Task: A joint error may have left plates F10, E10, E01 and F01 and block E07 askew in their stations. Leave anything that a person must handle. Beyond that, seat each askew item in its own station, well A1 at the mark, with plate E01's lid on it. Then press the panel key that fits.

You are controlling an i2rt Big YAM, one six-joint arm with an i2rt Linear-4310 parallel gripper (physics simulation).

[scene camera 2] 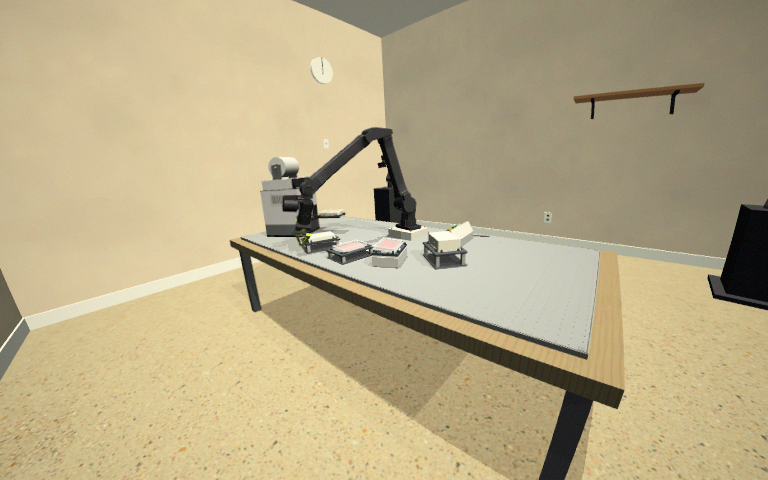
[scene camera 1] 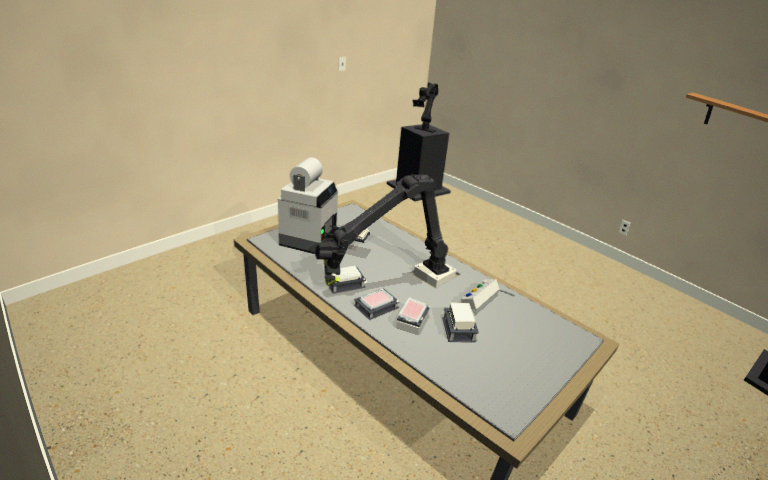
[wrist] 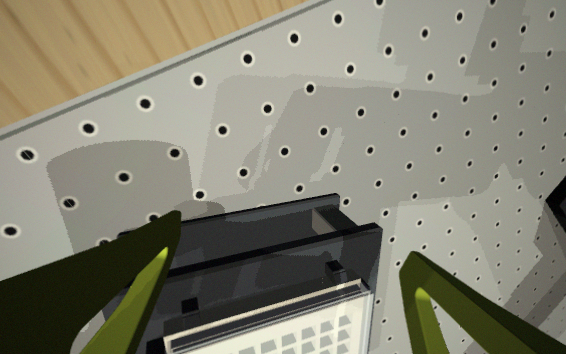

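Observation:
My gripper is open and empty. Its yellow-green fingers are apart at one end of a dark stand. A white well plate with a clear cover lies on that stand; part of it shows in the wrist view, near two black corner pegs. A pink plate lies on a low dark stand; another pink plate lies on a pale base. A white block sits on a taller stand. The labels are too small to read.
A grey-white machine with a roll on top stands at the far left end. A pale plate lies beside it. A sloped panel with coloured keys is near the arm's base.

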